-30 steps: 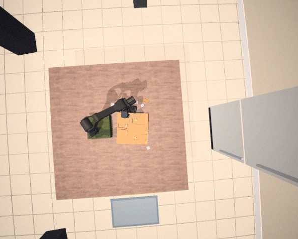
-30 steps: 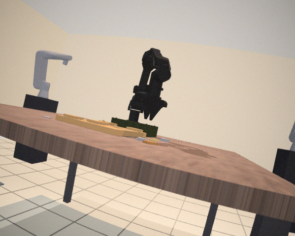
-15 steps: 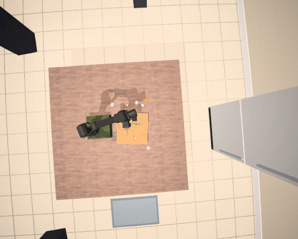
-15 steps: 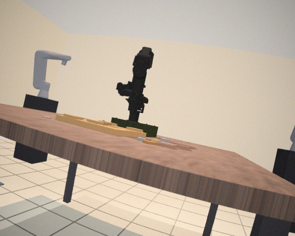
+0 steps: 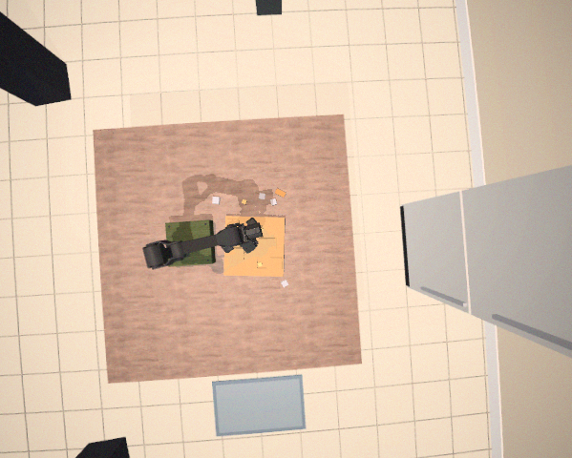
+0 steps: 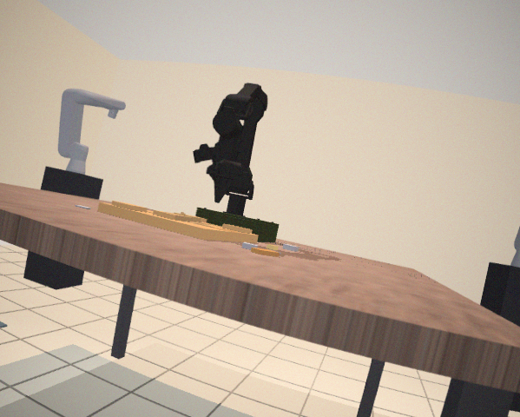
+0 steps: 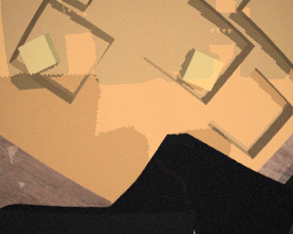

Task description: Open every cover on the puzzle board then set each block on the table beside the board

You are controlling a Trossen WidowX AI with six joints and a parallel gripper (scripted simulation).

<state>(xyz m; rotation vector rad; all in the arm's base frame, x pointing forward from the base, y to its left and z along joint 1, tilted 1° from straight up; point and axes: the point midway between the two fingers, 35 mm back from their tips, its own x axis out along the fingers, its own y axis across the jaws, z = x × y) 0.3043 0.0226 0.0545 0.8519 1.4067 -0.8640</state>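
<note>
The puzzle board lies 40 mm ahead of my gripper tip, 60 mm to the right of it and 60 mm below it.
</note>
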